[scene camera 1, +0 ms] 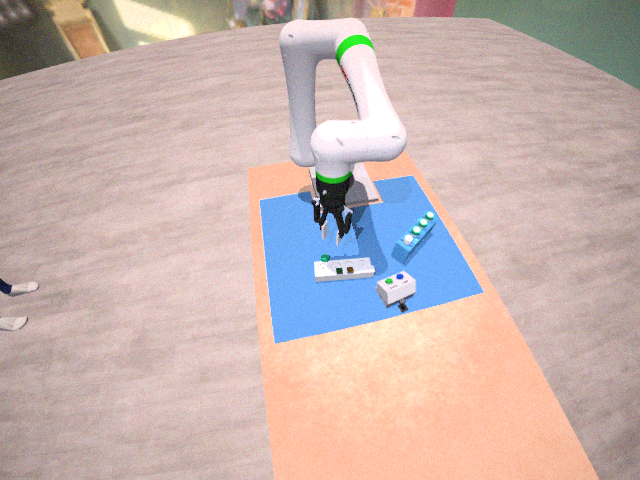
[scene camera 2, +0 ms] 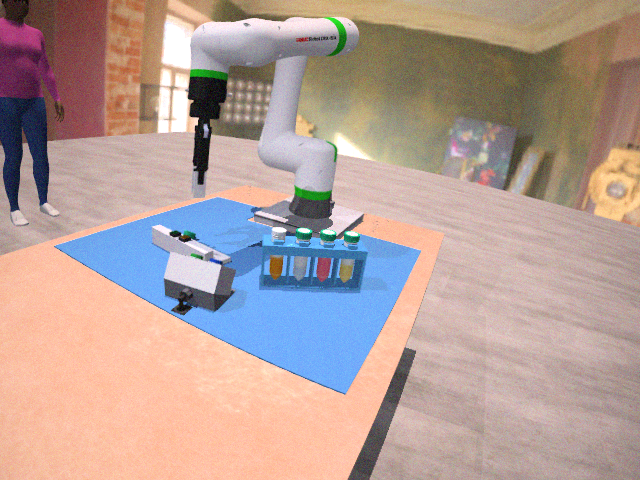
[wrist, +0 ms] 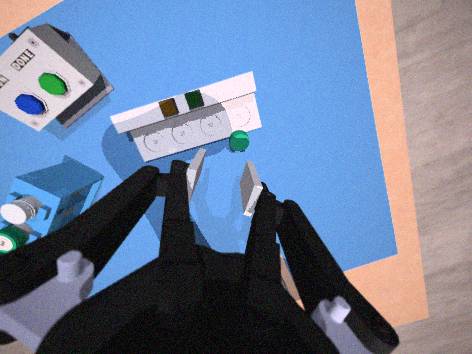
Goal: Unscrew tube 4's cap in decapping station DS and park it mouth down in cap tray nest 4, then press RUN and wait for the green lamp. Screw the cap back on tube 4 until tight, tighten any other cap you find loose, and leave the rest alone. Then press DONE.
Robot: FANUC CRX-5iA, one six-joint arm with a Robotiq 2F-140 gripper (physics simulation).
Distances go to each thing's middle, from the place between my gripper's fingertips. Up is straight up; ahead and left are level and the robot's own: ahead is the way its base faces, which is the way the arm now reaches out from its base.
I see my gripper 230 mm short of the button box (scene camera 2: 205,284), 170 mm to the right of it and 90 mm above it.
